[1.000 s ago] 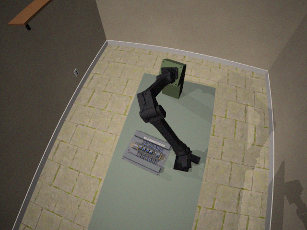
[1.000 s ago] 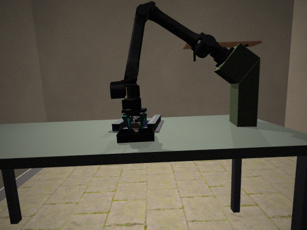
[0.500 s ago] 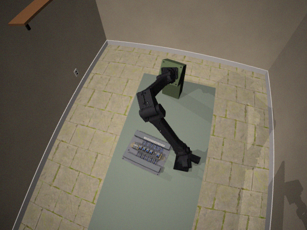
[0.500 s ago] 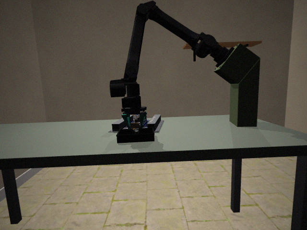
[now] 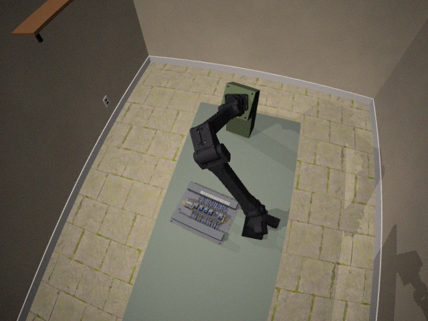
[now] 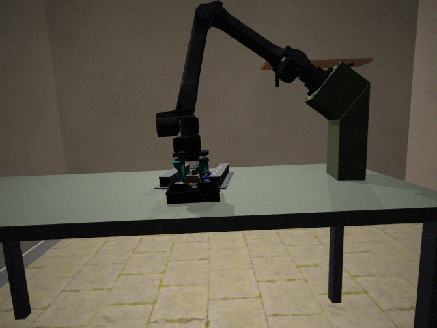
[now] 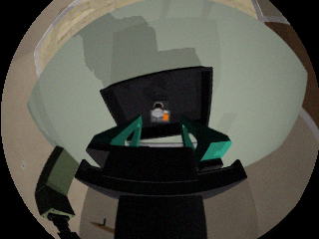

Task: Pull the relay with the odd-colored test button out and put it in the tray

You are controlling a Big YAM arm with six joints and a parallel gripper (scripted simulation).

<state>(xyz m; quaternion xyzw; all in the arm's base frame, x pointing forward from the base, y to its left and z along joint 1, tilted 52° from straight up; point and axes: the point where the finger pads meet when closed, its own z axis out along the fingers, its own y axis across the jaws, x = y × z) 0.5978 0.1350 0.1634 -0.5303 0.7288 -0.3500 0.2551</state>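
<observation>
My gripper is now 40 mm above the black tray. From my hand the other things lie so: grey socket panel (90 mm behind, 260 mm to the right, 60 mm below).
</observation>
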